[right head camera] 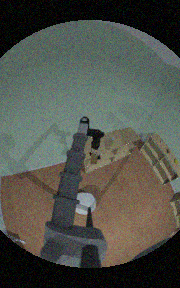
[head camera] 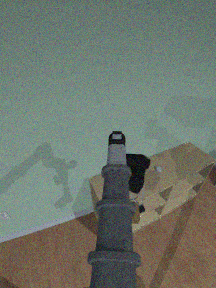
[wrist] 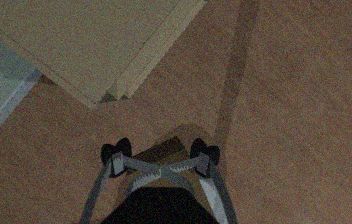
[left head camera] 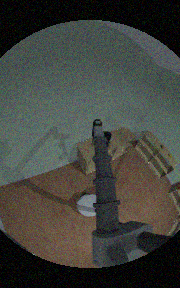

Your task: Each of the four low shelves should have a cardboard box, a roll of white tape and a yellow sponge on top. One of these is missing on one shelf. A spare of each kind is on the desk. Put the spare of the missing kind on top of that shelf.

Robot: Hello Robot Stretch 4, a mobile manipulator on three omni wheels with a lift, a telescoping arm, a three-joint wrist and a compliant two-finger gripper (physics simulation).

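Places are measured from the robot's base along level axes (x ahead, y left, z up), in millimetres.
Pixels of known places: gripper, fingertip midpoint: (right head camera: 94, 156) (wrist: 161, 150); robot's base, link origin: (right head camera: 83, 202) (left head camera: 88, 204).
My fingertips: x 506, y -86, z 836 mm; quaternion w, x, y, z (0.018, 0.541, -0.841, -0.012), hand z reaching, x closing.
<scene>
Ahead of a thing's pixels: the offset from my fingertips to its top centre. "spot": to the spot under its first point. Level surfaces: height alone.
My gripper (wrist: 161, 150) is shut on a brown cardboard box @(dx -38, dy +5, dz +56 mm) (wrist: 169, 148) (head camera: 136, 213) (right head camera: 94, 158); the box sits between the two black fingertips. A low wooden shelf @(dz -254 mm) (head camera: 175, 159) (left head camera: 86, 156) (right head camera: 120, 141) (wrist: 100, 40) stands against the green wall. In the wrist view its corner is ahead and to the left of the fingers, with the gripper over the floor beside it. A small white roll of tape @(dx +528, dy -293, dz -230 mm) (head camera: 159, 169) lies on the shelf's top. My arm covers part of that top, and no yellow sponge can be made out there. The desk cannot be made out.
A second low shelf @(spot: dx +269, dy -1518, dz -473 mm) (left head camera: 154, 155) (right head camera: 159, 159) stands to the right of the first, at an angle. Part of another shelf (right head camera: 176, 206) shows at the right edge. The white round robot base (left head camera: 86, 205) (right head camera: 86, 202) is on the brown floor @(dz -863 mm) (wrist: 295, 125) below the arm.
</scene>
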